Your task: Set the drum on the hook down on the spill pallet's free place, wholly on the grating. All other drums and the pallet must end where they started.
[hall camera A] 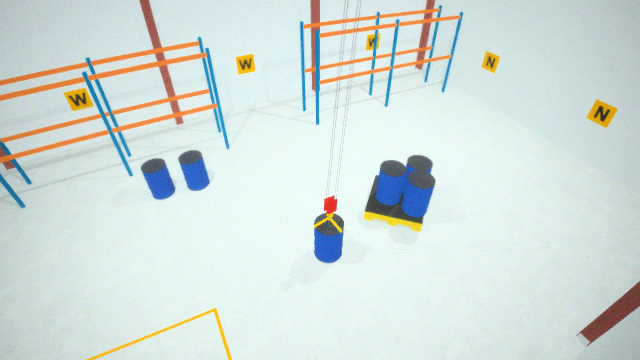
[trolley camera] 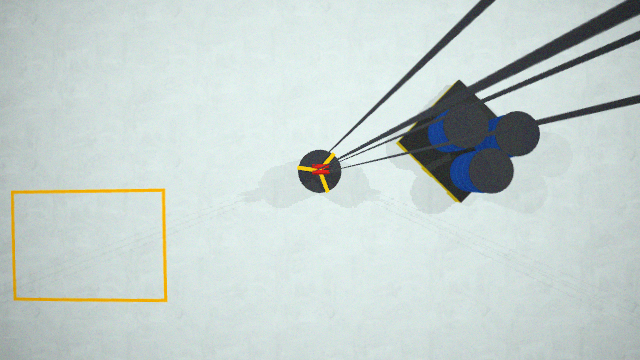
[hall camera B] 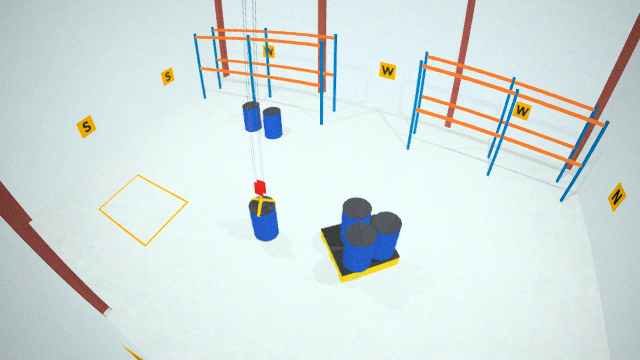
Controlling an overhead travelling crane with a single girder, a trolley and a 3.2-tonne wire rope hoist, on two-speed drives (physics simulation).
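Note:
The blue drum (hall camera A: 328,246) (hall camera B: 265,225) (trolley camera: 309,181) hangs upright, low over the floor and apart from the pallet, left of it in all three views. The gap beneath is hard to judge. My gripper (hall camera A: 329,217) (hall camera B: 261,200) (trolley camera: 320,169), yellow arms under the red hook block, is shut on its dark top. The spill pallet (hall camera A: 392,220) (hall camera B: 331,240) (trolley camera: 419,145), black grating with yellow sides, carries three upright drums. Bare grating shows along its left side in hall camera B and at its left and top corners in the trolley view. The drums partly hide the rest.
Two more blue drums (hall camera A: 158,180) (hall camera B: 272,124) stand apart from the pallet, near a blue and orange rack (hall camera A: 217,107) (hall camera B: 321,80). A second rack (hall camera A: 317,75) (hall camera B: 502,132) stands along the W wall. A yellow floor rectangle (hall camera B: 118,192) (trolley camera: 89,190) lies left of the hanging drum.

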